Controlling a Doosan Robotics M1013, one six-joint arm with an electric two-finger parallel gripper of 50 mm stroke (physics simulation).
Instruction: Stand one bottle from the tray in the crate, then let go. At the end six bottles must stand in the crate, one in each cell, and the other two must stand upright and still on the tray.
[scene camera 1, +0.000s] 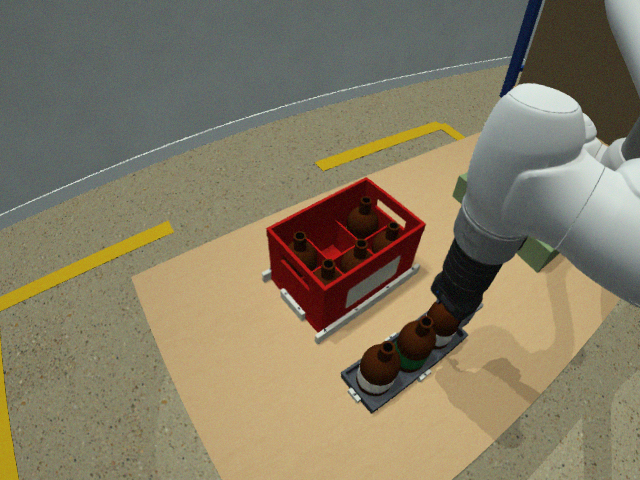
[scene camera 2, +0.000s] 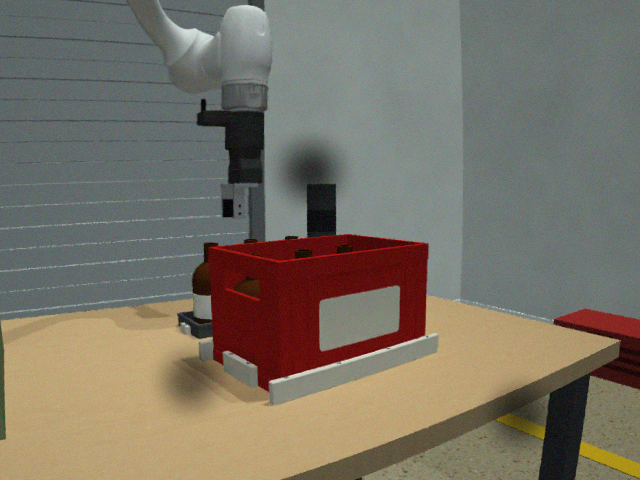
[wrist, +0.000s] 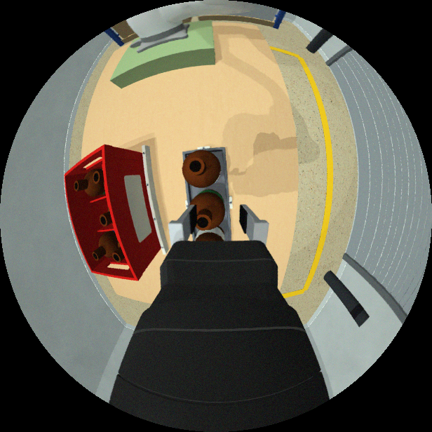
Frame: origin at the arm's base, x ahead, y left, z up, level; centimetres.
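Seen in the pictures: gripper, fingertip midpoint: (scene camera 1: 451, 312) (scene camera 2: 233, 217).
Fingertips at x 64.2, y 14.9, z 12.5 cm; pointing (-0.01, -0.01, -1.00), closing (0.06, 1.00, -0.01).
Observation:
Pixels of each thing's top centre, then the offset from my fingertips to it.
- red crate, middle of its top: (scene camera 2: 319, 245) (scene camera 1: 348, 225) dx +1.1, dy -27.6, dz -2.6 cm
- dark tray, middle of its top: (scene camera 2: 253, 308) (scene camera 1: 409, 353) dx +2.5, dy -2.7, dz -17.6 cm
The red crate (scene camera 1: 297, 291) (scene camera 2: 299, 320) (wrist: 117, 200) holds several brown bottles; the middle cell of its far row shows its bare red floor in scene camera 1. Three bottles stand upright on the dark tray (scene camera 1: 373, 403) (scene camera 2: 193, 326) (wrist: 221, 188): a white-labelled one (scene camera 1: 379, 364) (wrist: 210, 235), a green-labelled one (scene camera 1: 415, 341) (wrist: 212, 204) in the middle, and one (scene camera 1: 442, 321) (scene camera 2: 202, 284) (wrist: 201, 172) at the green block's end. My gripper (scene camera 2: 233, 207) (wrist: 217, 213) is open and empty, above the tray bottles, nearest the middle one. Its fingers are hidden in scene camera 1.
White rails (scene camera 1: 356, 310) (scene camera 2: 356, 367) (wrist: 152, 200) border the crate's foot. A green block (scene camera 1: 537, 253) (wrist: 165, 62) lies on the table under the robot's base. Small white stops (scene camera 1: 424, 374) edge the tray. Blurred dark patches lie over scene camera 2's picture.

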